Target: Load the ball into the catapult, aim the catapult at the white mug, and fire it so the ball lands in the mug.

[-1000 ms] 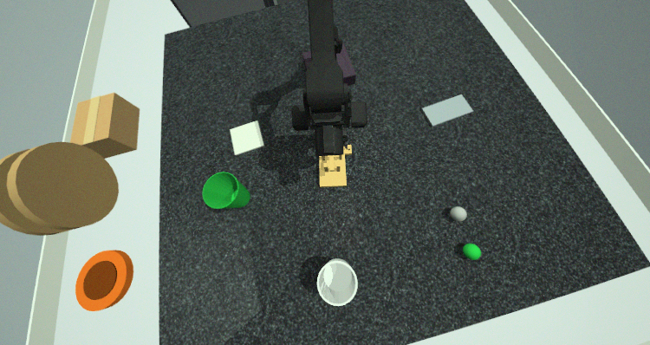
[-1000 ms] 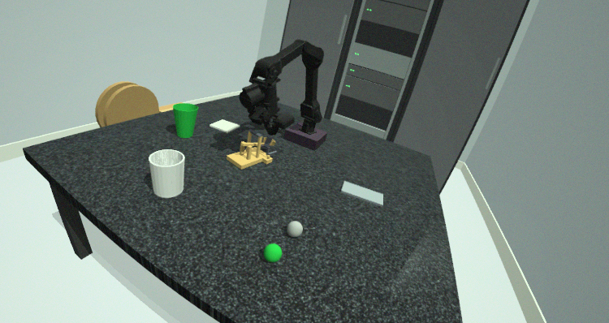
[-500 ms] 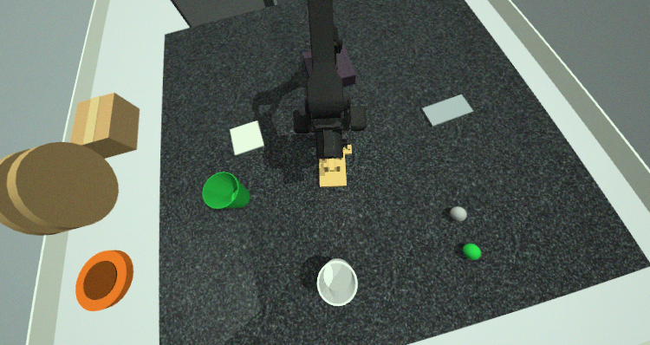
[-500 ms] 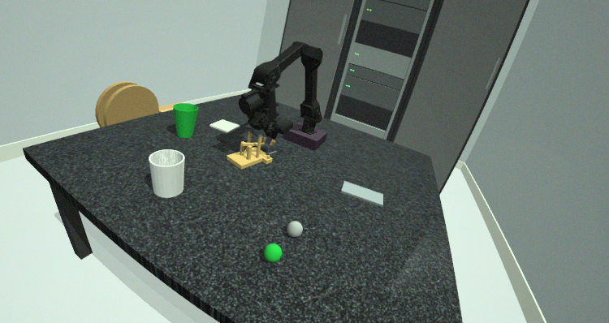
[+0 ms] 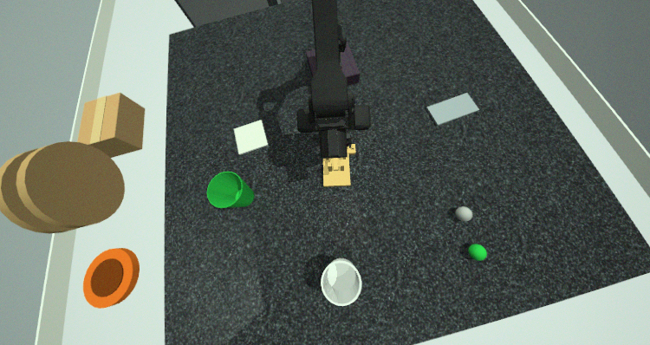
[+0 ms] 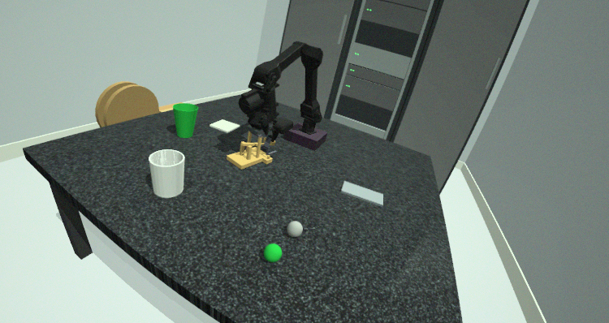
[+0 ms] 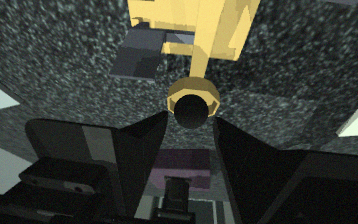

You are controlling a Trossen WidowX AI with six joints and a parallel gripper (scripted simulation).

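Now: gripper tip 1 cm above the black ball. From my gripper tip the other things lie so: white tile 29 cm to the right, 7 cm below, 2 cm behind; then green cup 29 cm to the right, 19 cm ahead, 4 cm below; then grey plate 39 cm to the left, 7 cm below, 6 cm behind.
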